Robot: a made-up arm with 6 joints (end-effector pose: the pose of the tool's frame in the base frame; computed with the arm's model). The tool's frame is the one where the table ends.
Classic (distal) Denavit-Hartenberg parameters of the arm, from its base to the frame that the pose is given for. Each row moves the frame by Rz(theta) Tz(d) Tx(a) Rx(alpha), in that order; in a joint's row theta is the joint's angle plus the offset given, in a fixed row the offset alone. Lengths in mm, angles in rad.
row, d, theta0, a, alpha
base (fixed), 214.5, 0, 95.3, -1.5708
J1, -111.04, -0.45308, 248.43, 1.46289
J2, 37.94, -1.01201, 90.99, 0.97
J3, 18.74, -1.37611, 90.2, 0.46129
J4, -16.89, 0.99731, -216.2, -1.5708
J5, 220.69, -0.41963, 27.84, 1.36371
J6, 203.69, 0, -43.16, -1.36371
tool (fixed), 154.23, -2.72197, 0, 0
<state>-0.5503 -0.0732 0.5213 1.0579 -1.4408 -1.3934</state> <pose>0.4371 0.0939 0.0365 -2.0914 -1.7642 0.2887</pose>
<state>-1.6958 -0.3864 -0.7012 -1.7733 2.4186 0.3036</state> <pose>0.3405 -0.3552 0.3011 1.4605 1.6118 0.5986</pose>
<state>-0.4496 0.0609 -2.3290 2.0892 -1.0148 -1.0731</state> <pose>0.0158 0.2226 0.9117 0.1267 -0.7417 0.6688</pose>
Working (the frame after each row of the table, in the pose's form):
after base (fixed): 0.0953 0.0000 0.2145 -1.5708 0.0000 0.0000
after J1: 0.2492 -0.1110 0.4095 -0.1005 -0.9018 -0.0487
after J2: 0.2461 -0.1806 0.4793 1.1606 -1.2940 -0.4397
after J3: 0.1911 -0.1067 0.4785 -0.7665 -1.2433 1.6863
after J4: 0.1178 0.0972 0.4892 -0.2364 0.2454 -1.1292
after J5: 0.1643 0.0961 0.7067 0.1314 -1.5445 -1.9610
after J6: 0.1058 0.2741 0.7975 0.9726 0.3874 -2.6818

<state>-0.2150 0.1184 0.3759 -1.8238 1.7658 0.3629</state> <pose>0.2930 -0.6540 0.4674 0.7485 1.7222 -2.0721</pose>
Working (the frame after each row of the table, in the pose's form):
after base (fixed): 0.0953 0.0000 0.2145 -1.5708 0.0000 0.0000
after J1: 0.2903 -0.1110 0.3684 -0.1039 -0.6674 -0.0360
after J2: 0.3070 -0.1775 0.4393 1.0632 -1.0645 -0.5049
after J3: 0.3223 -0.2572 0.3958 1.9396 -0.7995 -1.2400
after J4: 0.2653 -0.2288 0.6031 1.0941 0.9507 -0.8931
after J5: 0.3305 -0.4372 0.6453 2.7475 0.2406 0.1756
after J6: 0.3203 -0.5034 0.4481 1.4170 -0.2875 0.0348

